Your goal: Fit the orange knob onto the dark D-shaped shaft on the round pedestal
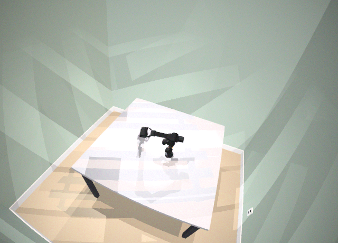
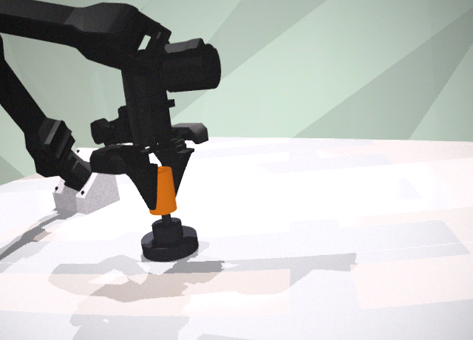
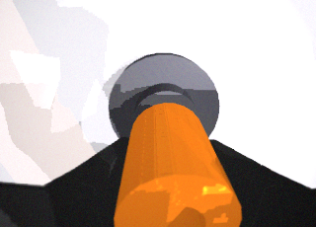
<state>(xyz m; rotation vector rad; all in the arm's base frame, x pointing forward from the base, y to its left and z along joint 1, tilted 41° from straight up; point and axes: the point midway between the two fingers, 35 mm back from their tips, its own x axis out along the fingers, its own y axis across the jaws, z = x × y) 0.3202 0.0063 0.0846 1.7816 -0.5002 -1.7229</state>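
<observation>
The orange knob is 2 cm above my gripper tip. Also, from my gripper tip: dark round pedestal: 4 cm below.
</observation>
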